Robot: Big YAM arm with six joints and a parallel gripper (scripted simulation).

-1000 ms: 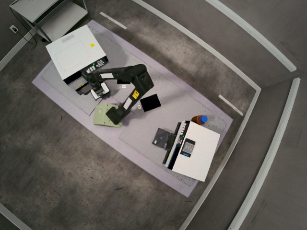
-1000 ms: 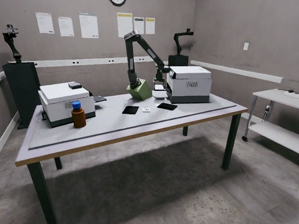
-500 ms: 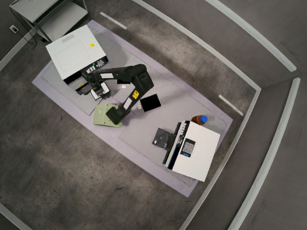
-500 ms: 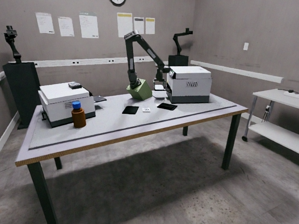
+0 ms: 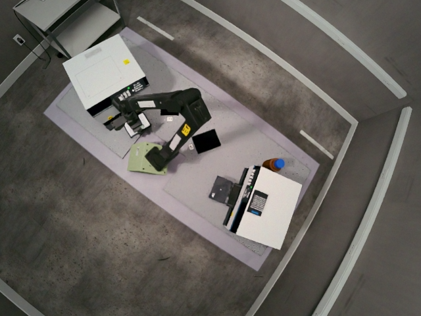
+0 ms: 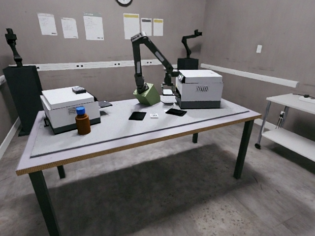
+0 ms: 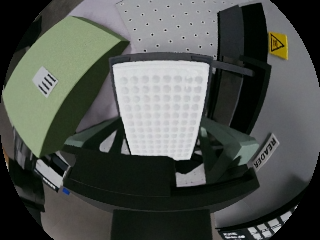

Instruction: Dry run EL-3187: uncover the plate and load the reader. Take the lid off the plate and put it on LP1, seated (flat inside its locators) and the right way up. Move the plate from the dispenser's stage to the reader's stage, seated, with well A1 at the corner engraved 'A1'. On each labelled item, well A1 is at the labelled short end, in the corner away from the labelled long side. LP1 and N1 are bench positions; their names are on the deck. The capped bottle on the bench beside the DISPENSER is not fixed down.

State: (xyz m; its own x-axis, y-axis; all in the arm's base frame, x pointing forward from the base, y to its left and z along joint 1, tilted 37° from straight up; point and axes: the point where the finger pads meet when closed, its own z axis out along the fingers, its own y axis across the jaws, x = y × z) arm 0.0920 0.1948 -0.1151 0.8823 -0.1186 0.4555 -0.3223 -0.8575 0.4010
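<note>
The white well plate lies right at my hand. From my hand the other things lie so: black pad: 20 cm ahead, 38 cm to the right, 12 cm below; then white label: 17 cm ahead, 10 cm to the right, 12 cm below; then brown capped bottle: 33 cm ahead, 81 cm to the right, 1 cm below.
</note>
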